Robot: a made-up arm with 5 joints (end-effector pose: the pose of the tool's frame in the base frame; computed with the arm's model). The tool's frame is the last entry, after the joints.
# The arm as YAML. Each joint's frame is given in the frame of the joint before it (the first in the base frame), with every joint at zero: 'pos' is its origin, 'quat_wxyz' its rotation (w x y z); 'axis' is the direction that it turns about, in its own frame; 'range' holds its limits. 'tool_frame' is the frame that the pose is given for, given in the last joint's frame.
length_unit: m
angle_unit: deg
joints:
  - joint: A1
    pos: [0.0, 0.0, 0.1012]
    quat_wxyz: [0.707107, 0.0, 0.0, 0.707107]
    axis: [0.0, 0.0, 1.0]
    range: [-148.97, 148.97]
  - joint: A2
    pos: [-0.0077, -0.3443, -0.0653]
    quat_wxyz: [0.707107, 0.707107, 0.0, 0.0]
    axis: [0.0, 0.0, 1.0]
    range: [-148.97, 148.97]
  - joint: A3
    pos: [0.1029, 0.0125, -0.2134]
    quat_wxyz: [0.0, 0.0, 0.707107, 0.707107]
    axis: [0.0, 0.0, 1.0]
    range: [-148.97, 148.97]
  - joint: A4
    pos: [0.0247, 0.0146, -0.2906]
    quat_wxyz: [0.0, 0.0, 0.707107, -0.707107]
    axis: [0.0, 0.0, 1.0]
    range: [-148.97, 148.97]
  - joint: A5
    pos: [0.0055, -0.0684, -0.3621]
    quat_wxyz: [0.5, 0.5, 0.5, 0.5]
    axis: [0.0, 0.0, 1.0]
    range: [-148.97, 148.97]
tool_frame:
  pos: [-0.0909, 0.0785, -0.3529]
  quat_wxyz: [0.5, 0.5, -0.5, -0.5]
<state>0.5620 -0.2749 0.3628 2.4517 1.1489</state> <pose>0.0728 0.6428 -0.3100 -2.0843 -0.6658 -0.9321</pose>
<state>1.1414 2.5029 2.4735 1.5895 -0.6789</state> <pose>0.1461 -0.1950 0.1050 1.2953 -2.0564 -1.0508</pose>
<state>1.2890 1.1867 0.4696 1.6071 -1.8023</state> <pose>0.1136 0.4070 0.2522 1.2683 -2.1226 1.0908</pose>
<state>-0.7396 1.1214 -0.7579 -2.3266 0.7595</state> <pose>0.7057 0.0892 -0.3449 -2.5011 1.7874 -0.2248</pose>
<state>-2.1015 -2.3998 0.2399 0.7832 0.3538</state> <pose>-0.2266 -0.4351 -0.0635 1.2485 -2.6659 0.0461</pose>
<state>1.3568 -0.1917 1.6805 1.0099 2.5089</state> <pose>-0.5343 0.3721 -0.0434 -2.1505 -0.3611 0.4228</pose>
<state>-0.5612 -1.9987 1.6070 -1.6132 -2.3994</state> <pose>-0.3463 -0.6934 -0.1371 -0.6291 -0.6448 -0.3925</pose>
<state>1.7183 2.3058 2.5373 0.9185 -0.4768</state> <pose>0.3049 0.0407 0.2683 2.5938 -1.5357 -0.1712</pose>
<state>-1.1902 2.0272 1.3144 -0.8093 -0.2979</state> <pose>0.4485 -0.4119 0.4782 1.3450 -2.0943 0.7460</pose>
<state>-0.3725 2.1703 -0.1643 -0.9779 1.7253</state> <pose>0.7183 0.3288 0.0667 2.0533 -0.3041 2.0966</pose>
